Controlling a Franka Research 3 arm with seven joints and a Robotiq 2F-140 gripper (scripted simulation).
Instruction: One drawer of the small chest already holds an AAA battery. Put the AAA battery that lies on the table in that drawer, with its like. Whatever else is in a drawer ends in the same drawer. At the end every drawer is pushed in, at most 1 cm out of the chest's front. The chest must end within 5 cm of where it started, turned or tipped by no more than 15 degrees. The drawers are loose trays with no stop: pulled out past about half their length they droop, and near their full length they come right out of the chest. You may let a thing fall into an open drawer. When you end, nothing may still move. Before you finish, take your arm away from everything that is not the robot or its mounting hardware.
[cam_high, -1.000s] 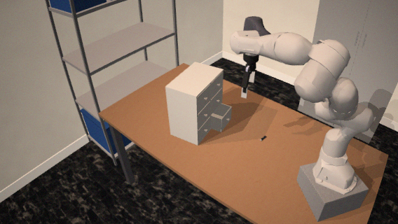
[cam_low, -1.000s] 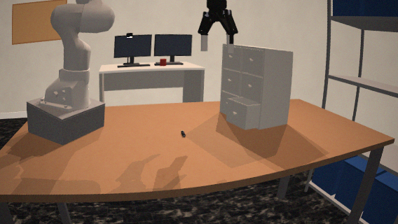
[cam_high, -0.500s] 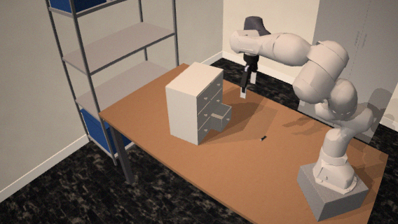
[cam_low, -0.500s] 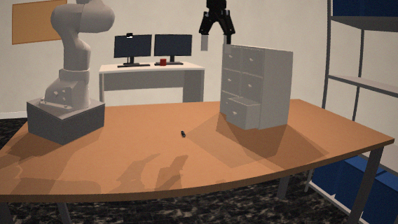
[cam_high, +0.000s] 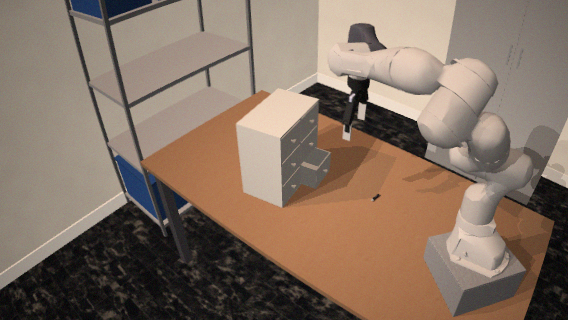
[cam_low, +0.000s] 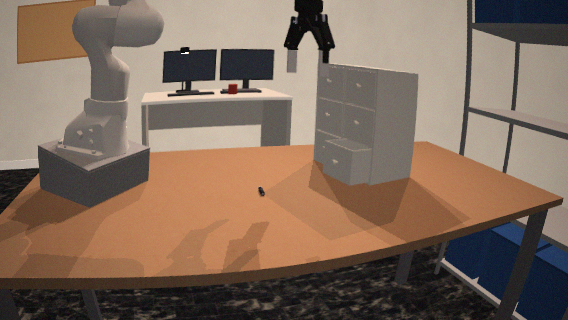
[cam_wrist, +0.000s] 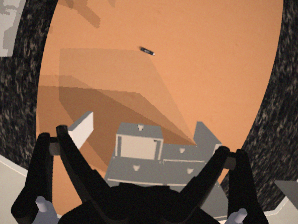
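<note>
Right now my hand is 110 mm past the AAA battery, 50 mm to the left of it and 300 mm above it.
</note>
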